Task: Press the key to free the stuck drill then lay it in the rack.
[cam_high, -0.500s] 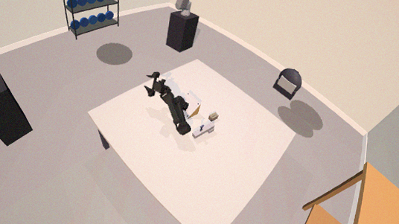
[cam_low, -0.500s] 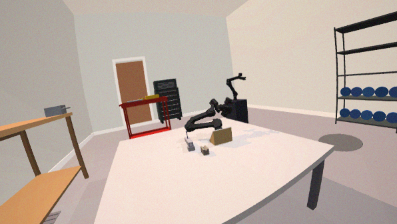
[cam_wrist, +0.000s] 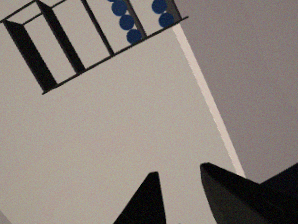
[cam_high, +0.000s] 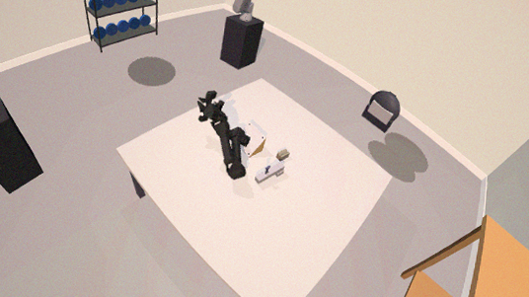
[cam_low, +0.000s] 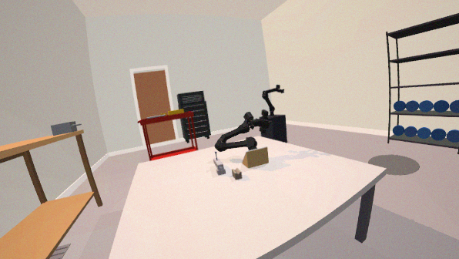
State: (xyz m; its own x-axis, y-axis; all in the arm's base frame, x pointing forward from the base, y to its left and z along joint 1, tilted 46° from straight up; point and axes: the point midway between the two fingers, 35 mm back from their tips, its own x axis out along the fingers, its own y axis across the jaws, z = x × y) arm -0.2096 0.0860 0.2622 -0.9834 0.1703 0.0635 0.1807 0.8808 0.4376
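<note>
Right now the dark blue key is 54 cm ahead of my gripper tip, 1 cm to the left of it and 16 cm below it. Also, from my gripper tip: grey block 55 cm ahead, 5 cm to the left, 21 cm below; then brown rack 51 cm ahead, 23 cm to the left, 22 cm below.
</note>
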